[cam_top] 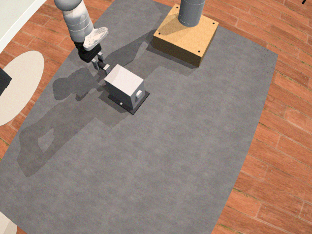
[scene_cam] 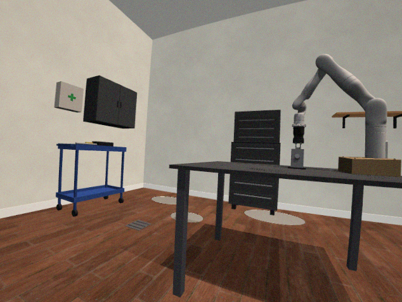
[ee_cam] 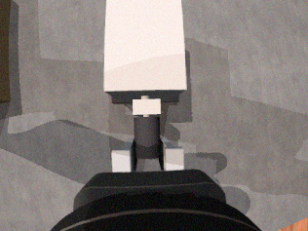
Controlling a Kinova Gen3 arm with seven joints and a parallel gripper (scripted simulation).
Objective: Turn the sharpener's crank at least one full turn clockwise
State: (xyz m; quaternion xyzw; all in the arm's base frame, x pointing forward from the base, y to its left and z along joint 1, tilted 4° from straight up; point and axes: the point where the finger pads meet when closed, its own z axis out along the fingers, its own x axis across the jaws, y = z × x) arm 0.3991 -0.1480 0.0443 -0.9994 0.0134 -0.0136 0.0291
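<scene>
Now: hand 1 cm to the right of the dark handle.
</scene>
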